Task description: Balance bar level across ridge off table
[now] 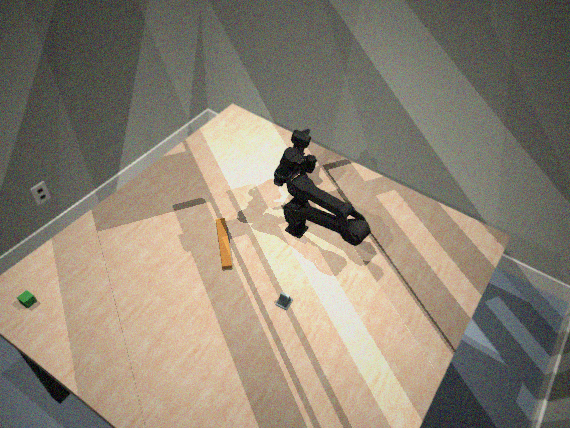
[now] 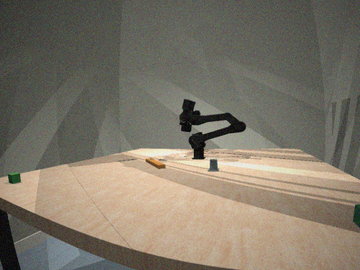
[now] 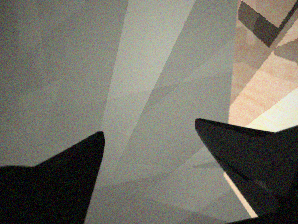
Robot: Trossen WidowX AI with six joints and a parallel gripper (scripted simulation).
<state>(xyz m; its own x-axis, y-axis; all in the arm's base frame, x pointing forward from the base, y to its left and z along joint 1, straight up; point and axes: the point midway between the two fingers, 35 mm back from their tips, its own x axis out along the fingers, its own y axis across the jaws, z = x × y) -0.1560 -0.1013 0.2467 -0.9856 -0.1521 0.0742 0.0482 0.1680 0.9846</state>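
Now: gripper tip 40 cm short of the orange bar, 6 cm to the left of it and 24 cm above it. Round my gripper tip: small green cube: 93 cm ahead, 39 cm to the right, 23 cm below.
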